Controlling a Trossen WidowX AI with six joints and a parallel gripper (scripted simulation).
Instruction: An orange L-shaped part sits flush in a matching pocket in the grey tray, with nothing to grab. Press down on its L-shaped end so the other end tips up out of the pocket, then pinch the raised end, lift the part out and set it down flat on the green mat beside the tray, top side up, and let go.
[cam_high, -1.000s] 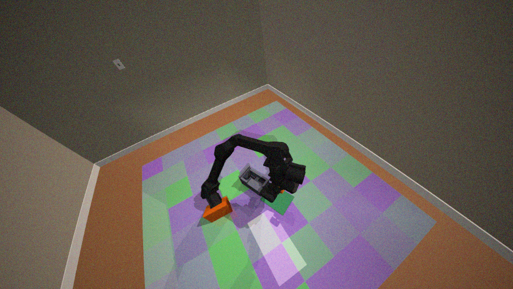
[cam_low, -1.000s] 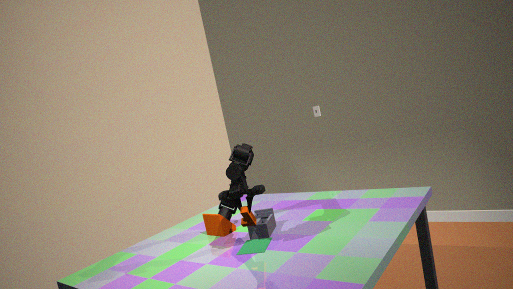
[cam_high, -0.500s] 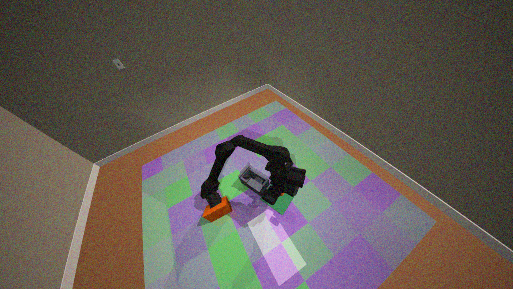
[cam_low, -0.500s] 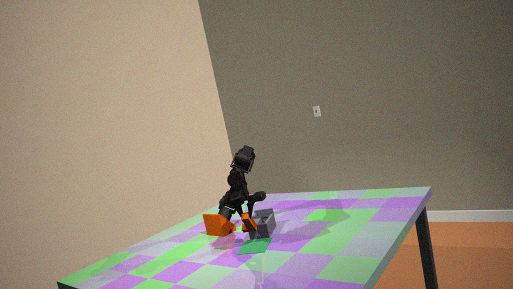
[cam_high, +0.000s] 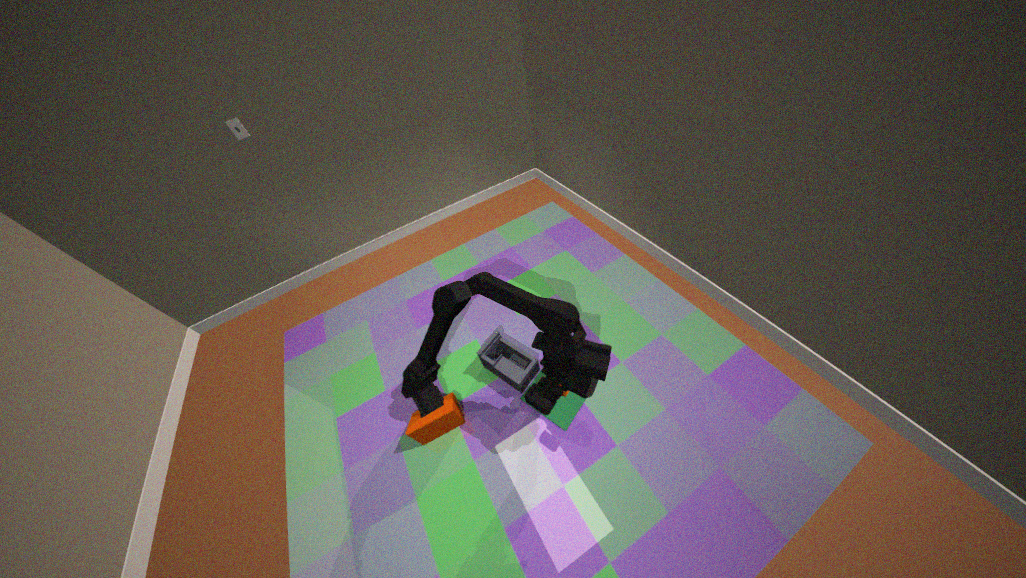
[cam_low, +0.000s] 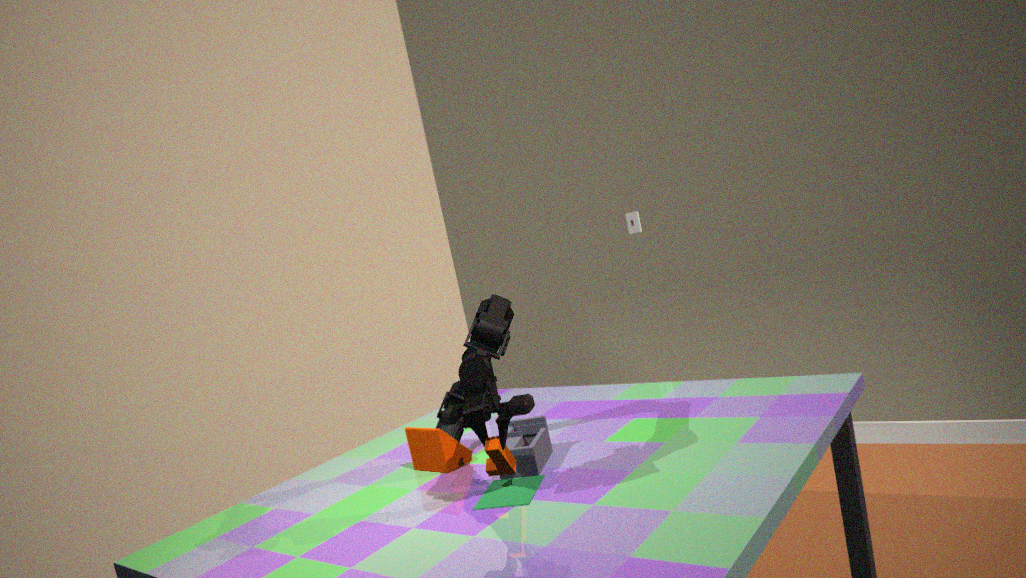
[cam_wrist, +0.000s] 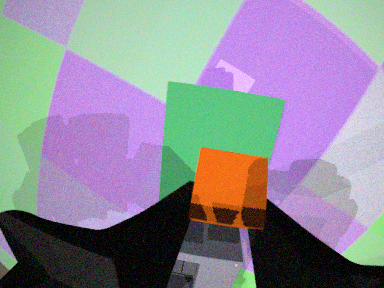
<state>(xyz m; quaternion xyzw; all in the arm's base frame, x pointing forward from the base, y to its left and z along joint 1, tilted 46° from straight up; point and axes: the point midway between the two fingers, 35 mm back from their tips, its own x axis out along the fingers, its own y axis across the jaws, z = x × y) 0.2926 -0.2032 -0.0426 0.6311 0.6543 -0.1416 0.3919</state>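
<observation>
My gripper tip is now 2 cm past the orange L-shaped part, 2 cm to the right of it and 3 cm above it. Also, from my gripper tip: green mat: 1 cm behind, 2 cm to the left, 12 cm below; then tray: 6 cm behind, 17 cm to the left, 12 cm below.
</observation>
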